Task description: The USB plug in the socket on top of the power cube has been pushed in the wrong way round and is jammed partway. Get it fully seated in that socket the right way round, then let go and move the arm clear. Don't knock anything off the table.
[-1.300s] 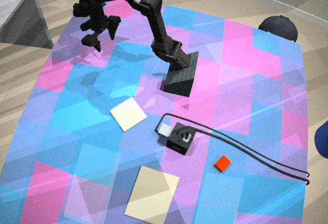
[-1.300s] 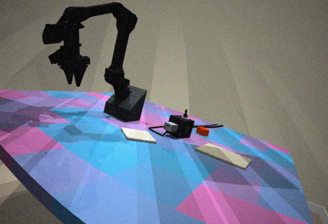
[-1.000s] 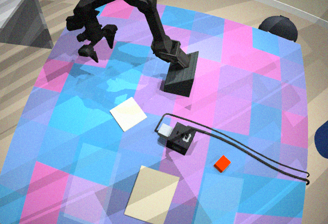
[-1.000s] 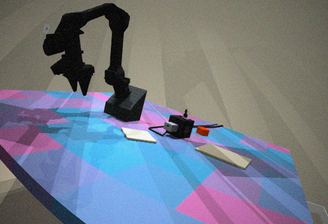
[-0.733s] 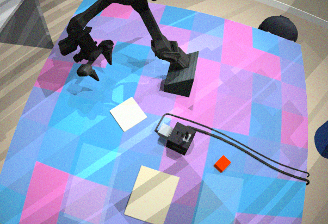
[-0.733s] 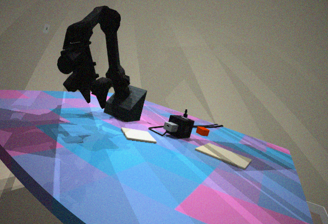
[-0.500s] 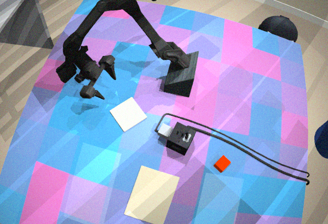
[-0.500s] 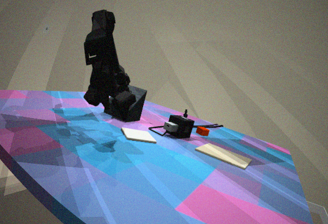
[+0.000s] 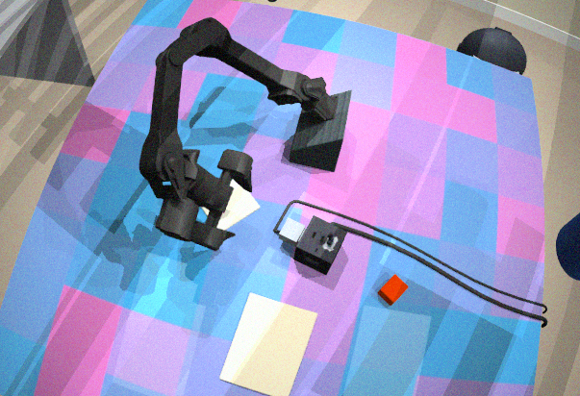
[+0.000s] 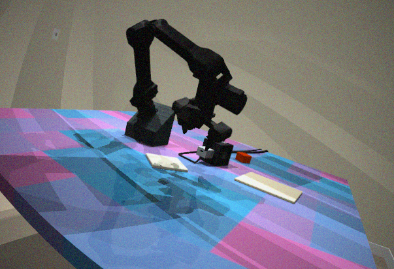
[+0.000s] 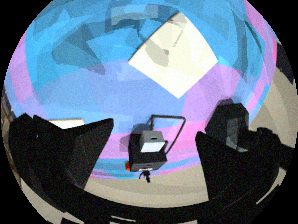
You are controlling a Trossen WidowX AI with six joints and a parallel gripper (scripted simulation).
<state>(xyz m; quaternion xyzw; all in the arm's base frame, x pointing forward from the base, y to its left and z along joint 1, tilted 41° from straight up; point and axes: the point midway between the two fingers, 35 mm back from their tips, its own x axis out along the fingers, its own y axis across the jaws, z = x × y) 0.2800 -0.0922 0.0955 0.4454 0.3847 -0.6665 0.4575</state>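
Now: gripper tip 180 mm to the right of the usb plug, 20 mm short of it and 10 mm below it. Also, from my gripper tip: cream board 240 mm ahead, 110 mm to the left, 80 mm below; usb socket 180 mm to the left, 20 mm ahead, 10 mm below; white tile 80 mm below, 50 mm to the right, 50 mm behind.
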